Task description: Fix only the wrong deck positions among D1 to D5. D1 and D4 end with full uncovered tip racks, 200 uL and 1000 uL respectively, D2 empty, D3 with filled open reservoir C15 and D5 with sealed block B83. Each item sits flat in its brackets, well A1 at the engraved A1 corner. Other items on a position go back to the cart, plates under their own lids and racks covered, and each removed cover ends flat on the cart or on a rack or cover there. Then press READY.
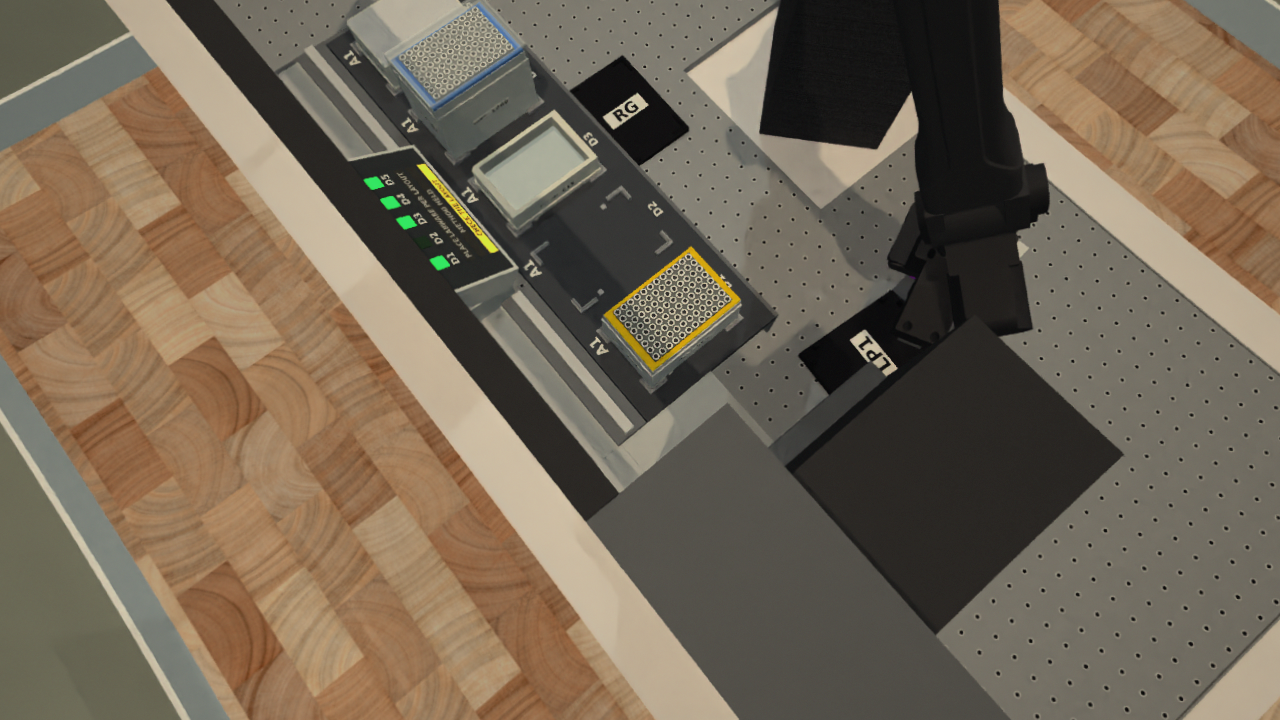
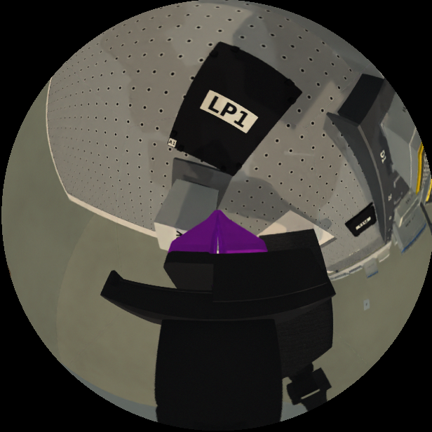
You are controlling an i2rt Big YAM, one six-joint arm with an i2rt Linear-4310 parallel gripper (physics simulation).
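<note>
A yellow-rimmed tip rack [image 1: 671,308] [image 2: 420,170] sits uncovered on D1. D2 shows bare brackets. An open reservoir [image 1: 537,170] with pale contents sits on D3. A blue-rimmed tip rack [image 1: 458,58] stands uncovered on D4. A pale item [image 1: 371,26] on D5 is partly hidden behind it. The panel [image 1: 434,214] shows green lights for D1, D3, D4 and D5, with a yellow strip; the D2 light is dark. My gripper [image 1: 912,279] [image 2: 217,214] is shut and empty, over the grey READY box [image 2: 192,202]. The box's label is mostly hidden by the fingers; its button does not show.
A black LP1 pad [image 1: 832,358] [image 2: 235,75] lies beside the READY box. A black RG pad [image 1: 657,134] lies behind the deck. A large dark block [image 1: 957,474] and a grey block [image 1: 769,573] stand near the arm. The cart cannot be made out.
</note>
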